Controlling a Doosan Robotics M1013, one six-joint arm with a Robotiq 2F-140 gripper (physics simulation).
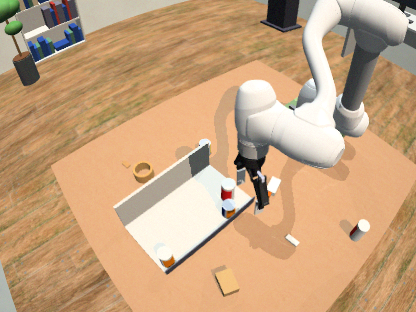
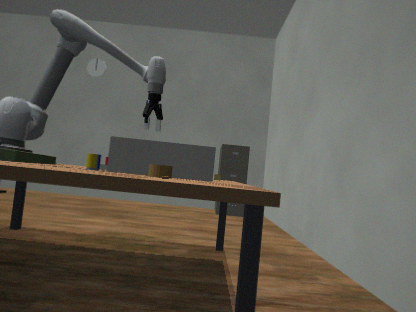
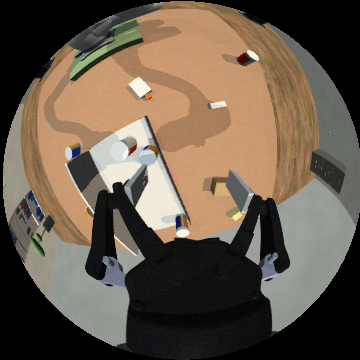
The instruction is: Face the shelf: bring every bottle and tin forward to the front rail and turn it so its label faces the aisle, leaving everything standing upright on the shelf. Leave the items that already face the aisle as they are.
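Frame: origin at the arm's base, x ahead, y left, z up, level; metres.
Seen in the pictures: gripper, fingertip midpoint: (image 1: 249, 197) (image 2: 152, 130) (image 3: 188, 175).
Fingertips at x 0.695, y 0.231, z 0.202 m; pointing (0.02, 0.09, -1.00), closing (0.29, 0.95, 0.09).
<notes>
Pixels of each thing's middle, then the offset from my fingertips to it.
- white bottle with a red band, body centre: (image 3: 124, 147) (image 1: 227, 190) 0.193 m down, 0.057 m back, 0.164 m right
- dark front rail, body centre: (image 3: 170, 178) (image 1: 212, 235) 0.240 m down, 0.110 m ahead, 0.056 m right
- blue-and-orange tin, body centre: (image 3: 148, 154) (image 1: 228, 209) 0.207 m down, 0.006 m back, 0.099 m right
- white-lidded orange-and-blue bottle, body centre: (image 1: 166, 257) (image 3: 181, 224) 0.194 m down, 0.319 m ahead, 0.070 m right
- blue-and-yellow tin, body centre: (image 2: 93, 162) (image 3: 72, 150) 0.221 m down, 0.147 m back, 0.435 m right
- dark red tin, body centre: (image 1: 359, 230) (image 3: 246, 58) 0.207 m down, 0.358 m back, 0.367 m left
- brown ring, body centre: (image 2: 160, 171) (image 1: 143, 172) 0.231 m down, 0.164 m ahead, 0.502 m right
- tan block, body centre: (image 1: 227, 282) (image 3: 222, 186) 0.231 m down, 0.198 m ahead, 0.138 m left
My gripper (image 1: 250, 191) (image 2: 152, 125) (image 3: 188, 175) is open and empty, high above the front-rail side of the white shelf (image 1: 165, 185) (image 3: 160, 200). On the shelf, a white bottle with a red band (image 1: 227, 190) (image 3: 122, 150) stands upright, set back from the dark front rail (image 1: 210, 237) (image 3: 168, 172), its red side towards the rail. A blue-and-orange tin (image 1: 228, 209) (image 3: 148, 156) stands upright beside it, closer to the rail. A white-lidded orange-and-blue bottle (image 1: 165, 256) (image 3: 182, 225) stands upright at the rail's other end, orange towards the rail.
A blue-and-yellow tin (image 1: 204, 145) (image 2: 93, 161) (image 3: 73, 151) stands behind the shelf. A dark red tin (image 1: 360, 230) (image 3: 247, 57) stands apart on the table. A brown ring (image 1: 143, 178) (image 2: 160, 171), a tan block (image 1: 226, 281) and small white blocks (image 1: 292, 240) (image 3: 217, 105) (image 3: 139, 87) lie around.
</notes>
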